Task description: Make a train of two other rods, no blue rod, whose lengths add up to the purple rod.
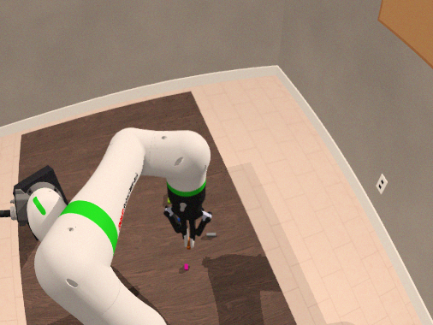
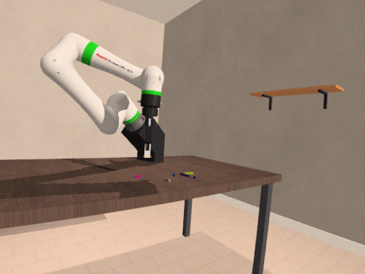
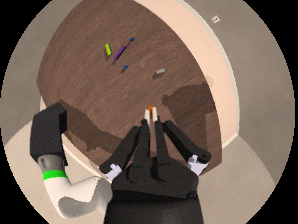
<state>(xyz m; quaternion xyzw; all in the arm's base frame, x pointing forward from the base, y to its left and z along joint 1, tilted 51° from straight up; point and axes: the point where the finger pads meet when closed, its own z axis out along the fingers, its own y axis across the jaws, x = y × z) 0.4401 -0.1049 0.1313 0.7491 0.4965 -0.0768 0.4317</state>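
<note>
Right now my hand is 30 mm past the magenta rod, 30 mm to the left of it and 130 mm above it. The rest, counted from my hand: purple rod: 50 mm ahead, 210 mm to the left, 130 mm below; then grey rod: 100 mm ahead, 60 mm to the left, 130 mm below; then orange rod: 30 mm below.
</note>
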